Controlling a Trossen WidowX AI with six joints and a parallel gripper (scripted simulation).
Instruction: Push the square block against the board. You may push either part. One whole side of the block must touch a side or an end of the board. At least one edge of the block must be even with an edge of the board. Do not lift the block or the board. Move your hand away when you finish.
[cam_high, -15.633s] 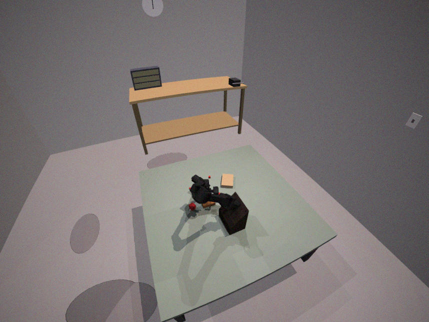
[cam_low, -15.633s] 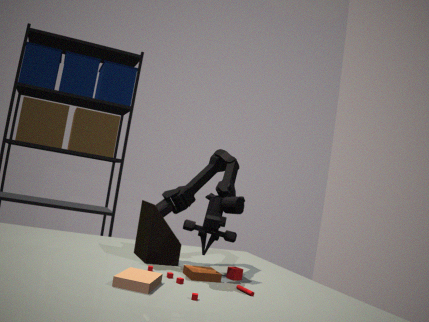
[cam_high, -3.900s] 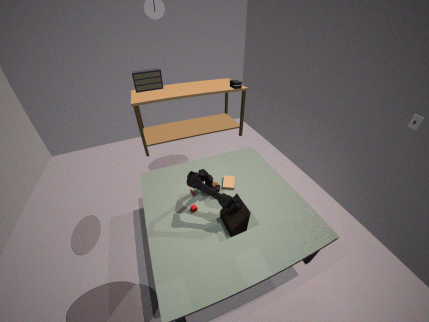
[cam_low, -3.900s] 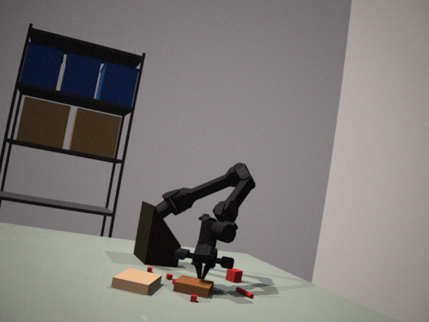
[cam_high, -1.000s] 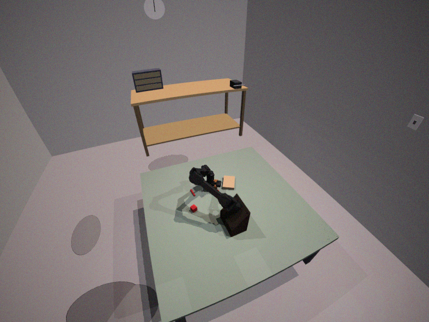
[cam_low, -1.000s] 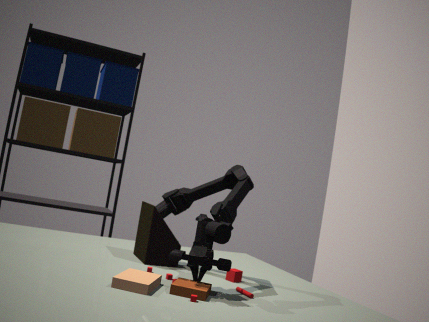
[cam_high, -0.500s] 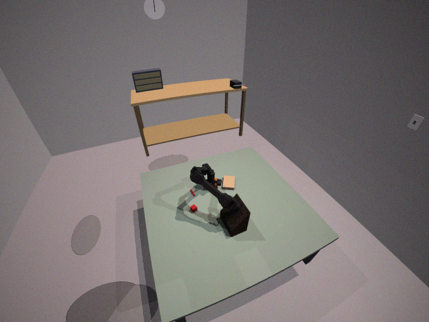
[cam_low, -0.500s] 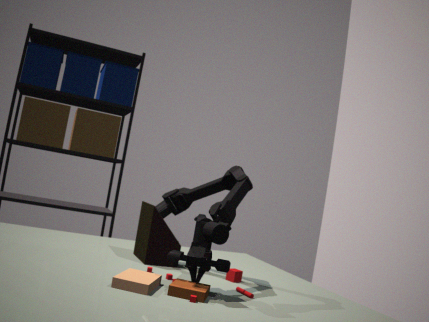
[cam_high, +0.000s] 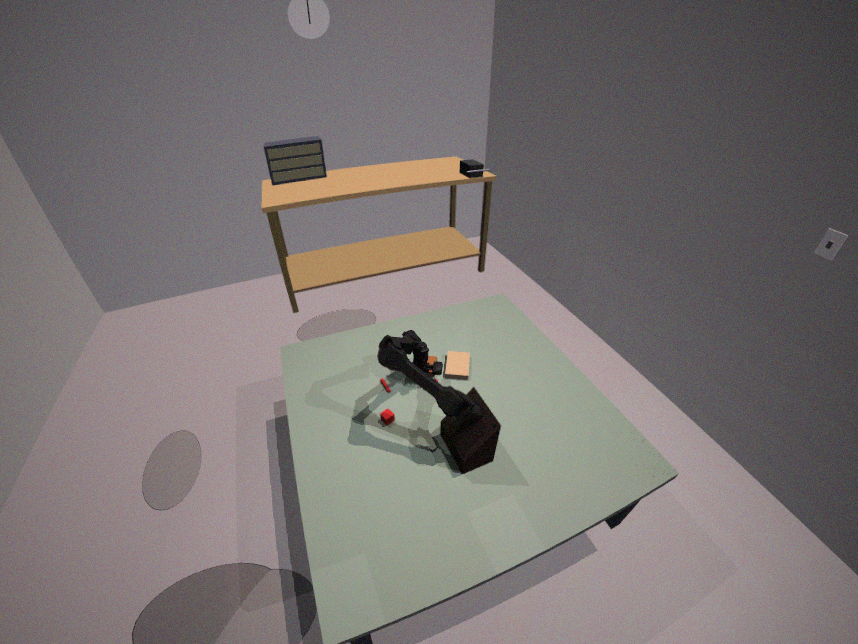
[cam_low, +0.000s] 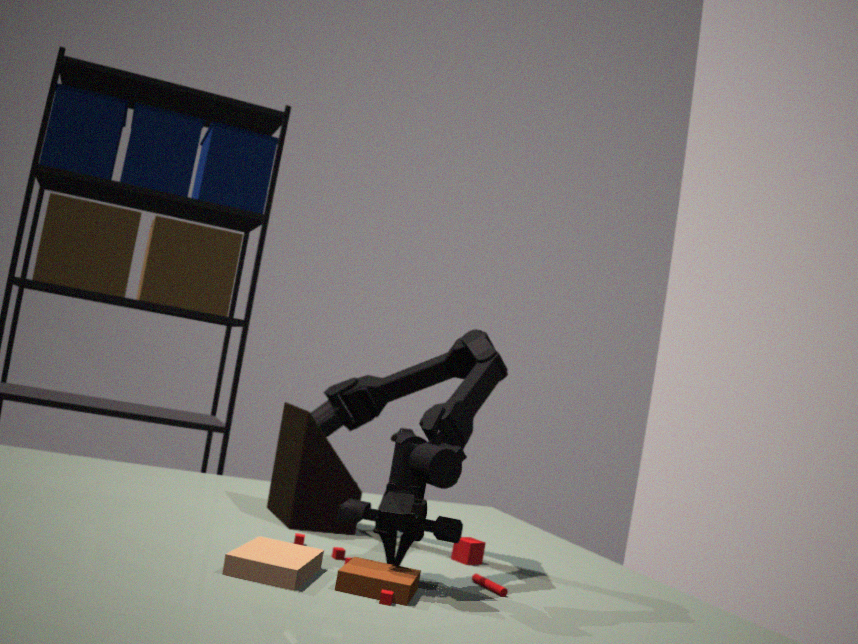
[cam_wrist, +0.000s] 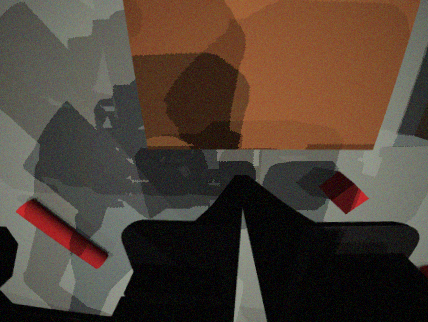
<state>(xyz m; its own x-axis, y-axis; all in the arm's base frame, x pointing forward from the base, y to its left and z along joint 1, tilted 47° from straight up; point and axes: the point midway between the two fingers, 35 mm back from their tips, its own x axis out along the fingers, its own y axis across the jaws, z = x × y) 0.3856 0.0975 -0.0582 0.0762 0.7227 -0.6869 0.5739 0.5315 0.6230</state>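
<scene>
The board is 190 mm to the right of my gripper tip and 10 mm above it. Also, from my gripper tip: square block 60 mm ahead, 50 mm to the right, 10 mm above; then red stick 150 mm to the left, 40 mm ahead; then red cube 210 mm to the left, 130 mm behind, 20 mm above.
</scene>
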